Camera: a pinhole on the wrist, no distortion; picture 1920 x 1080 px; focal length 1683.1 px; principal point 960.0 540.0 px. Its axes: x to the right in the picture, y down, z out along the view. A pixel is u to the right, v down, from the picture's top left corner.
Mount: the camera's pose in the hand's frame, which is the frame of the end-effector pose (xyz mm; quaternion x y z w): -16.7 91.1 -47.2 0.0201 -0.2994 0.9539 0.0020
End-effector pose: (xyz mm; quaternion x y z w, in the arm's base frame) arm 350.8 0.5 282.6 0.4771 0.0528 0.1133 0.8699
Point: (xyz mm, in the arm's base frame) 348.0 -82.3 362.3
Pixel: 1080.8 185.3
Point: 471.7 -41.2 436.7
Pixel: outside the picture
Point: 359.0 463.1 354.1
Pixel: behind the camera
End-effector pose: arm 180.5 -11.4 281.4 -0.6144 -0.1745 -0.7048 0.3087
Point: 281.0 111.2 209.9
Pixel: 1704.3 407.1
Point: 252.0 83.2 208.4
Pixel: 1770.7 577.7
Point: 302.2 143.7 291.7
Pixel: 1114.0 354.6
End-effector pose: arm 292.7 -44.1 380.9 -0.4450 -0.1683 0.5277 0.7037
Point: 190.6 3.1 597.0
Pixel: 1180.7 635.5
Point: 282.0 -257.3 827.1
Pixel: outside the picture
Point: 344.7 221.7 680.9
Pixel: 249.4 977.4
